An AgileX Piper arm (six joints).
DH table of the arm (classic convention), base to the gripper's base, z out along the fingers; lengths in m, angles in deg. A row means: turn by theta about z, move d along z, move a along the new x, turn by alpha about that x. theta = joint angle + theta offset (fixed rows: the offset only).
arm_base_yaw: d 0.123, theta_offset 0, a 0, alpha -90
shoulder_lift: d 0, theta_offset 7.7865, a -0.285, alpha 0
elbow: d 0, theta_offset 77.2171, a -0.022, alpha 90
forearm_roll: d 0.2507, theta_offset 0, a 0, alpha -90
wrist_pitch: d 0, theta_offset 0, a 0, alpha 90
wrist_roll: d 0.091, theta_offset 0, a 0, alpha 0
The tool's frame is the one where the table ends.
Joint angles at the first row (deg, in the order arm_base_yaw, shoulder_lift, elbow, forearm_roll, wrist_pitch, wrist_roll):
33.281 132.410 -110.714 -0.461 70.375 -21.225
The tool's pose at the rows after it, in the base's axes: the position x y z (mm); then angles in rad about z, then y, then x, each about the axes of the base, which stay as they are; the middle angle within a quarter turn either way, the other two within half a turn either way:
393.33 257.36 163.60 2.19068 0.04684 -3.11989
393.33 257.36 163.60 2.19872 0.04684 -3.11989
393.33 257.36 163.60 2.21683 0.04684 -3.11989
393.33 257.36 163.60 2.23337 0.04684 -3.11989
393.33 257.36 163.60 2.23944 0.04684 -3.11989
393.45 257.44 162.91 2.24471 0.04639 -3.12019
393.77 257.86 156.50 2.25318 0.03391 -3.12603
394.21 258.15 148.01 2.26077 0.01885 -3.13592
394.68 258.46 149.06 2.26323 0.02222 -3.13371
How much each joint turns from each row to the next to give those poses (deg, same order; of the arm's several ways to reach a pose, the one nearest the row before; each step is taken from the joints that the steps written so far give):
0.000 0.000 -0.001 0.000 0.001 0.196
0.000 0.000 0.000 0.000 0.000 0.460
0.000 0.000 0.000 0.000 0.000 1.038
0.000 0.000 0.000 0.000 0.000 0.948
0.000 0.000 0.000 0.000 0.000 0.347
0.000 0.085 0.000 0.000 -0.054 0.302
0.000 0.780 0.000 0.120 0.001 0.436
0.000 1.033 0.001 0.000 -0.001 0.426
0.000 -0.013 -0.218 0.000 0.001 0.143

